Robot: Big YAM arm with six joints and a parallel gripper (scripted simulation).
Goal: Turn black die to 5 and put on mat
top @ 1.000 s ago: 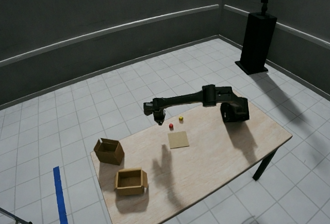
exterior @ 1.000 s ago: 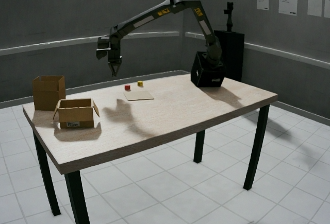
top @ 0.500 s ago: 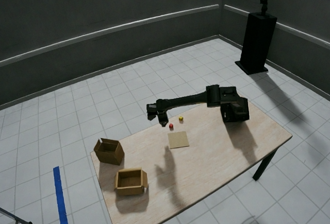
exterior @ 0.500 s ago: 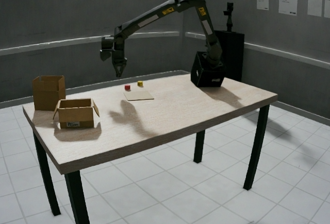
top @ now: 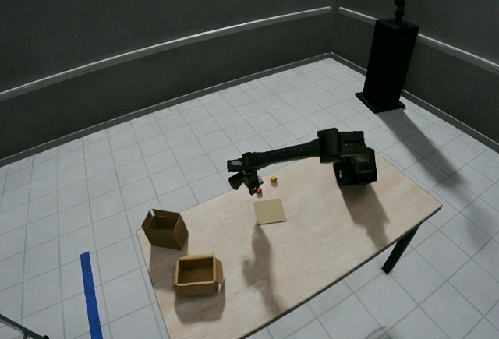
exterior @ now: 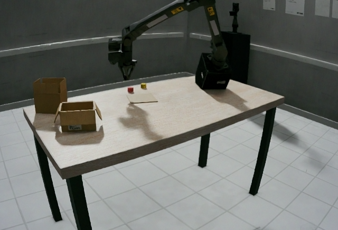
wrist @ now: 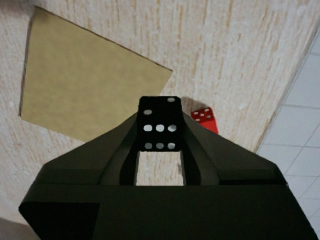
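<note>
Now: the tan mat 10 cm below my hand, 6 cm to the left of it and 6 cm behind it. Also, from my hand: yellow die: 14 cm behind, 12 cm to the right, 9 cm below; black die: right at my hand; red die: 9 cm below, 7 cm to the right, 5 cm behind.
</note>
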